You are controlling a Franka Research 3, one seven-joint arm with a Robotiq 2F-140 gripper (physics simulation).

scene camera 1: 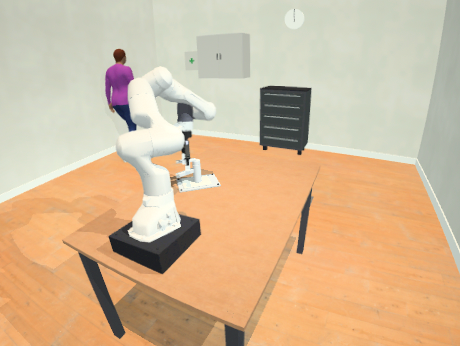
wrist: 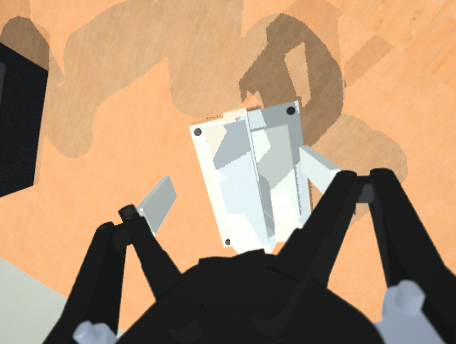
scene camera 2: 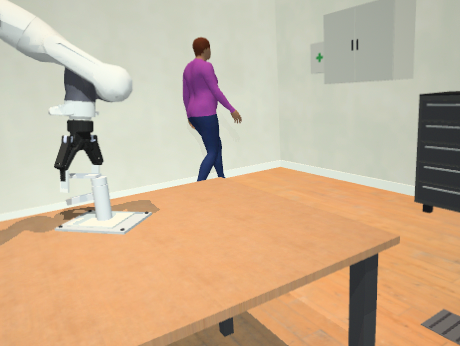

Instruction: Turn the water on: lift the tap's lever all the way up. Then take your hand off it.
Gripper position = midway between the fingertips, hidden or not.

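Observation:
My gripper is seen at [scene camera 2: 81, 188] and [wrist: 234, 173]. The base plate is seen at [scene camera 2: 124, 227] and [wrist: 288, 113]. A lever [wrist: 251, 228] is in view.

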